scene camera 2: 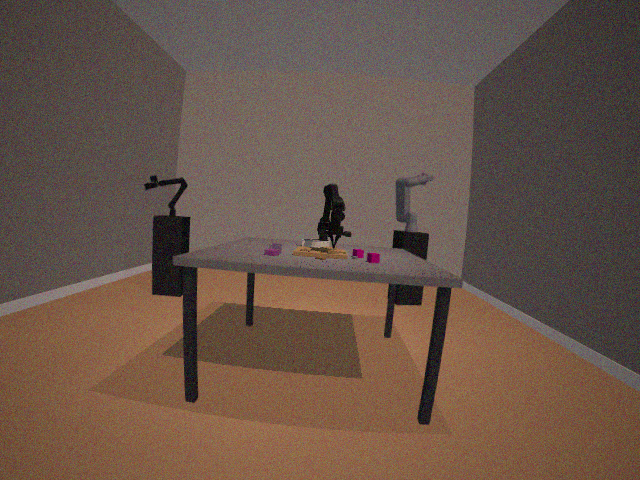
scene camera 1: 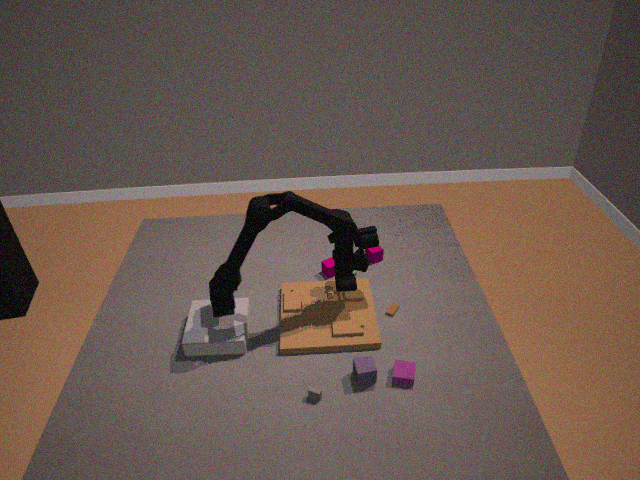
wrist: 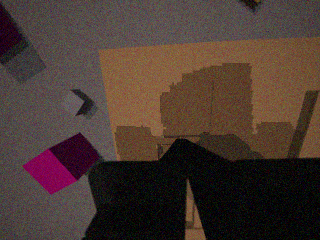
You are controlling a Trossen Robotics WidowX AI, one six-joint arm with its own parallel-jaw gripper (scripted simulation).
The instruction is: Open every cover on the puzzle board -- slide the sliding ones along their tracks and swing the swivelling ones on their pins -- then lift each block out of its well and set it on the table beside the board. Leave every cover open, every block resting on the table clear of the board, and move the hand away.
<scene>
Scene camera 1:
my gripper: 344,289
tan puzzle board: 299,333
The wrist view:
my gripper: 180,143
tan puzzle board: 258,92
</scene>
